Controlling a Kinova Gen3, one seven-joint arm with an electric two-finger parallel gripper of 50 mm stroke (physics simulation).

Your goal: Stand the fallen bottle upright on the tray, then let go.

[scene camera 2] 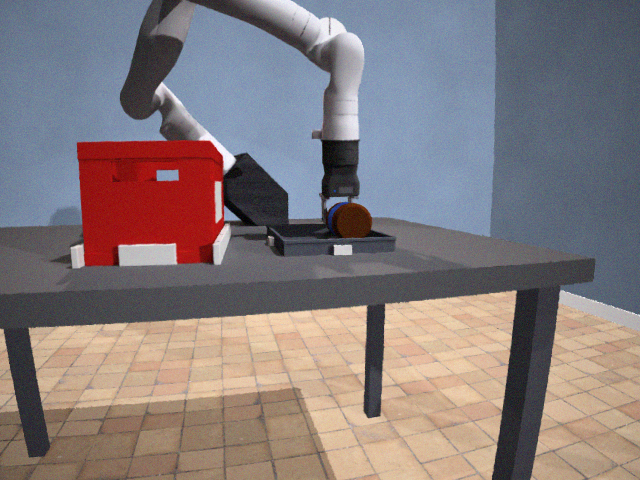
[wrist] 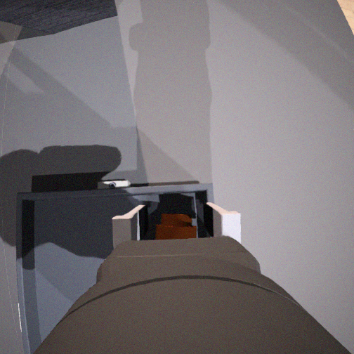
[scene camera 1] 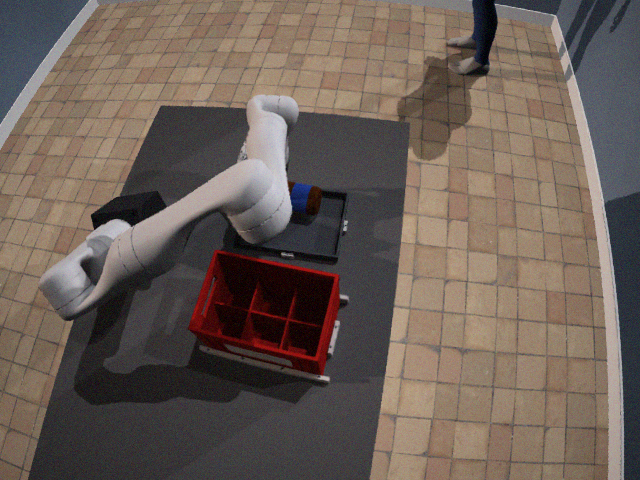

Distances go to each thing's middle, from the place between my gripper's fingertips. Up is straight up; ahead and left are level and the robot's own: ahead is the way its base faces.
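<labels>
Brown bottle (scene camera 2: 344, 219): 70 mm ahead of my hand, 20 mm to the right of it, 10 mm above it. From the same hand, the dark tray (scene camera 1: 318, 236) is 90 mm ahead, 70 mm to the right and 20 mm below; the red crate (scene camera 2: 122, 203) is 40 mm ahead, 360 mm to the right and 60 mm above.
</labels>
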